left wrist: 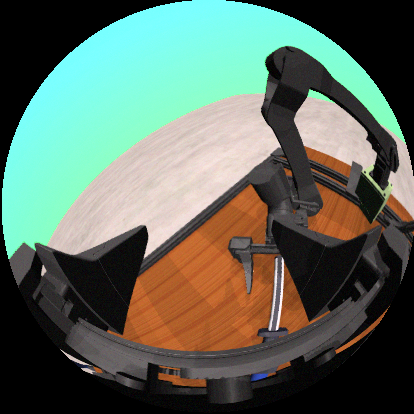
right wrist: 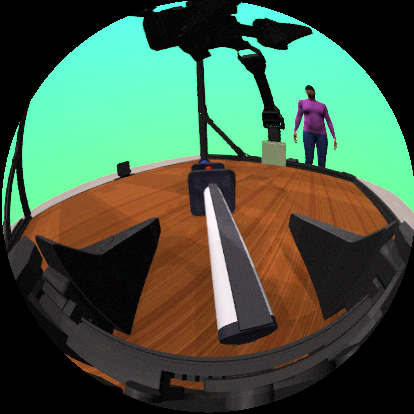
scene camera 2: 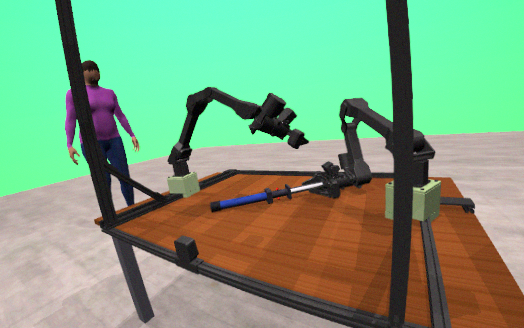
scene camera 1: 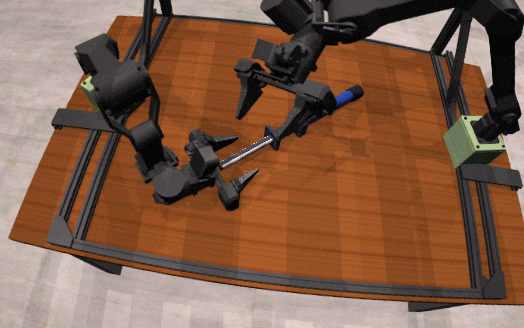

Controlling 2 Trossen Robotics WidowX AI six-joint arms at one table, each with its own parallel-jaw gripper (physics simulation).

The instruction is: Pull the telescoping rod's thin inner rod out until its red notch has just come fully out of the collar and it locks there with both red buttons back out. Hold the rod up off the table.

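Note:
The rod's blue handle (scene camera 1: 344,99) (scene camera 2: 242,201) (left wrist: 260,376) has a black end cap. Its dark collar (scene camera 1: 271,138) (scene camera 2: 288,191) (left wrist: 272,333) (right wrist: 196,200) has a square flange. A red button (scene camera 2: 278,189) (right wrist: 209,168) shows behind the flange. The silver inner rod (scene camera 1: 247,152) (scene camera 2: 306,188) (left wrist: 278,295) (right wrist: 235,260) sticks out; no red notch is visible on it. The rod appears to lie on the table. My right gripper (scene camera 1: 247,154) (right wrist: 227,222) is open, its fingers either side of the inner rod, not touching it. My left gripper (scene camera 1: 258,126) (scene camera 2: 300,140) (left wrist: 210,229) is open and empty, high above the rod.
A dark metal frame (scene camera 1: 275,276) runs along the table (scene camera 1: 320,225) edges. A frame post (scene camera 2: 400,100) stands upright at the right in scene camera 2. A small black box (scene camera 2: 186,248) sits on the near rail. A person (scene camera 2: 104,110) stands beyond the table.

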